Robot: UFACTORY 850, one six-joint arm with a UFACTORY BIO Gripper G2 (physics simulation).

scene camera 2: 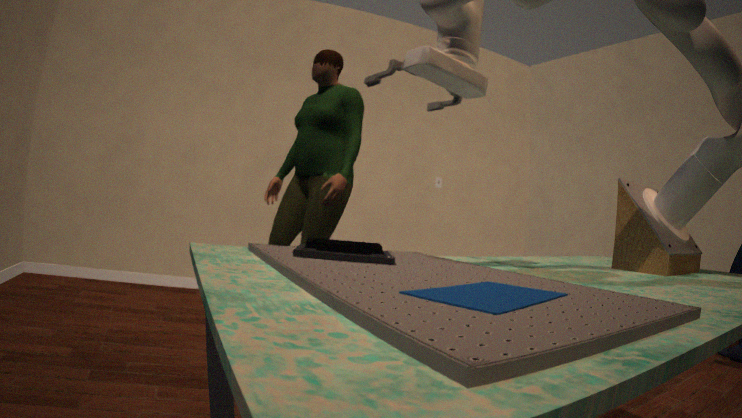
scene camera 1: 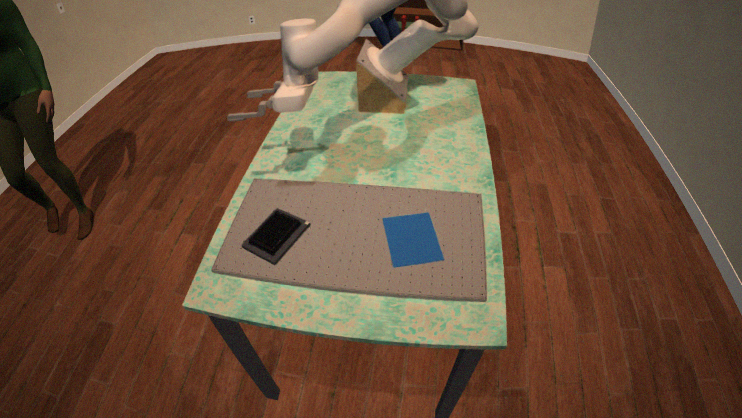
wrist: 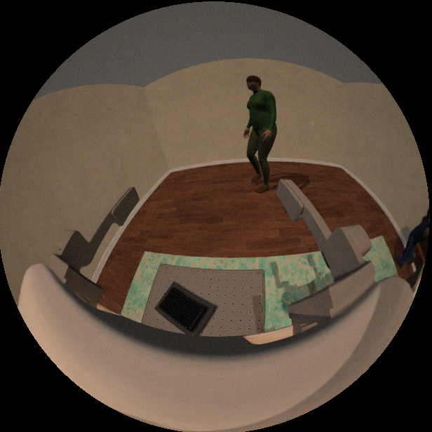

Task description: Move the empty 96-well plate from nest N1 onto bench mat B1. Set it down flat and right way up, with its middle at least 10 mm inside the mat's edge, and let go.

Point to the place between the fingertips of my gripper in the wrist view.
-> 202,185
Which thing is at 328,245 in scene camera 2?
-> A black 96-well plate.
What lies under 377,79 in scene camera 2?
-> My gripper.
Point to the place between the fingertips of my gripper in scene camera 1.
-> At 238,105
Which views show the black 96-well plate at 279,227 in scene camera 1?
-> Scene camera 2, scene camera 1 and the wrist view: all of them.
